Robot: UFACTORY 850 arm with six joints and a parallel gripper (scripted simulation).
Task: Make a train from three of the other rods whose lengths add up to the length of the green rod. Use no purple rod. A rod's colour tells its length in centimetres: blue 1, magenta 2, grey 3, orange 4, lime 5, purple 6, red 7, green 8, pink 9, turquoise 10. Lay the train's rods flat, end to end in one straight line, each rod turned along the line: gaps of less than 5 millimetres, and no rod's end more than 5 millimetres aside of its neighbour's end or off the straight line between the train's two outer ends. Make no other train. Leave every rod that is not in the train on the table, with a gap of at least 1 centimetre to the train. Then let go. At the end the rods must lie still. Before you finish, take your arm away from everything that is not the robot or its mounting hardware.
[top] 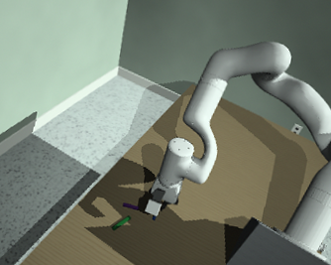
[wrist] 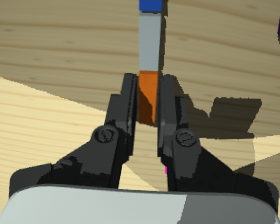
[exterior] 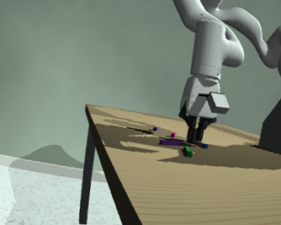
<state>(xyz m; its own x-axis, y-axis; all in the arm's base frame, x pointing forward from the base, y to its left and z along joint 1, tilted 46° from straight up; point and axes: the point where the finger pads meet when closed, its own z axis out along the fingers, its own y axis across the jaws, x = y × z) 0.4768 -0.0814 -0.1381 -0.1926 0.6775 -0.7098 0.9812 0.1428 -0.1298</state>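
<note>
The grey rod is 10 mm behind my hand, 40 mm to the left of it and 20 mm below it.
</note>
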